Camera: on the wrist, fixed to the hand. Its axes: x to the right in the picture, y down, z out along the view.
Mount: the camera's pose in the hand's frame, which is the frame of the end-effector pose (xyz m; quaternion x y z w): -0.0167 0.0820 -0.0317 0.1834 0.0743 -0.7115 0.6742
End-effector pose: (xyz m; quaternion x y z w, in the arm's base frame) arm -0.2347 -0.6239 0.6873 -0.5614 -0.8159 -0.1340 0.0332
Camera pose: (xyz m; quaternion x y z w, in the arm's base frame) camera -0.1558 -0.6198 0.7292 0.2181 -0.9717 -0.0060 0.0906
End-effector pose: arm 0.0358 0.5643 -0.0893 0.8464 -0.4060 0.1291 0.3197
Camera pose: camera -0.0367 0.5567 -0.0373 0.9085 0.3759 -0.0031 0.1823
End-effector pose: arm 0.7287 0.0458 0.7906 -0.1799 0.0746 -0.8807 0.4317
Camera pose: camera 0.7862 0.0077 0.7336 0.0298 0.2072 0.9280 0.3081
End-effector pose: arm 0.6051 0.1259 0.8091 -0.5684 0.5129 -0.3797 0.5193
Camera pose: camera 0.5560 0.1412 0.7359 -0.6247 -0.0897 -0.7618 0.1461
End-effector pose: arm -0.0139 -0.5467 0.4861 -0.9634 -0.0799 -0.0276 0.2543
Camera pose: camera -0.0170 -0.6351 0.4723 -0.5440 -0.7255 -0.2565 0.3345
